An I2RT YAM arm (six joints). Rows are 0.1 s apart.
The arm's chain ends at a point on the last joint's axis. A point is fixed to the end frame.
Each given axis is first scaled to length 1.
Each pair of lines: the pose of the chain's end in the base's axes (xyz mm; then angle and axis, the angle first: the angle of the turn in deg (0 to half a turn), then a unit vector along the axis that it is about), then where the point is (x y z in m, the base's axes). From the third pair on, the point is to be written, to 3 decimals.
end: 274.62 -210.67 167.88 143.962 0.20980 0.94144 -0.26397
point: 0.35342 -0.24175 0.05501
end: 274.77 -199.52 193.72 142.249 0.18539 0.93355 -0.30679
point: 0.35488 -0.23967 0.08470
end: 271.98 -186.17 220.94 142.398 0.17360 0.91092 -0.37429
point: 0.349 -0.243 0.117
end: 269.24 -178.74 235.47 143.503 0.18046 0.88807 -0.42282
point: 0.341 -0.248 0.136
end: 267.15 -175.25 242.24 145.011 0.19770 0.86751 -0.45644
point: 0.333 -0.255 0.146
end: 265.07 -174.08 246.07 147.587 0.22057 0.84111 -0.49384
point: 0.322 -0.265 0.154
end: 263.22 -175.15 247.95 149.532 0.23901 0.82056 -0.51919
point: 0.313 -0.273 0.159
